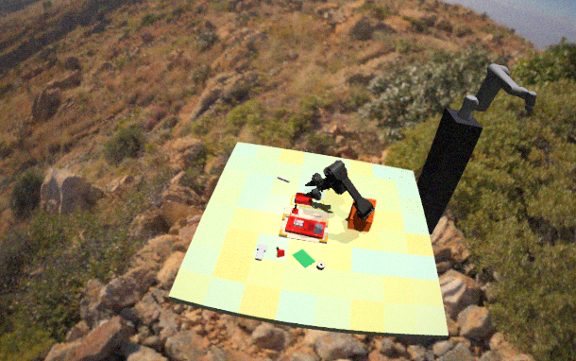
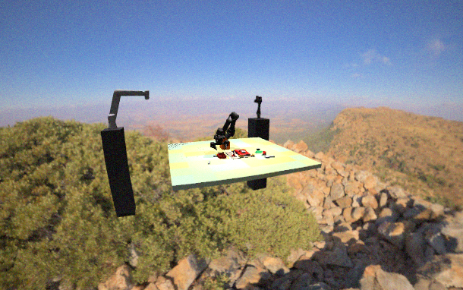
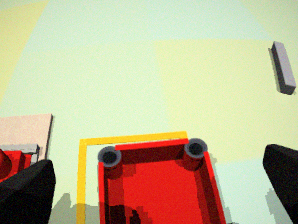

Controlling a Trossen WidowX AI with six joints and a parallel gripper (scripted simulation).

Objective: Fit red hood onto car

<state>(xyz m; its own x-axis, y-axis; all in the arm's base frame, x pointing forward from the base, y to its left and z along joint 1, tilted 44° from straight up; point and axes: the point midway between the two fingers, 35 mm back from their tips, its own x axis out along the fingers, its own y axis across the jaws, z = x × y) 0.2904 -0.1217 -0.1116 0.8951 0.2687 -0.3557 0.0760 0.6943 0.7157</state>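
My gripper tip is now 10 mm past the red hood and 60 mm above it. Round my gripper tip: white piece 190 mm ahead, 420 mm to the left, 70 mm below; white wheel 110 mm behind, 470 mm to the left, 70 mm below; green flat tile 20 mm behind, 430 mm to the left, 70 mm below.
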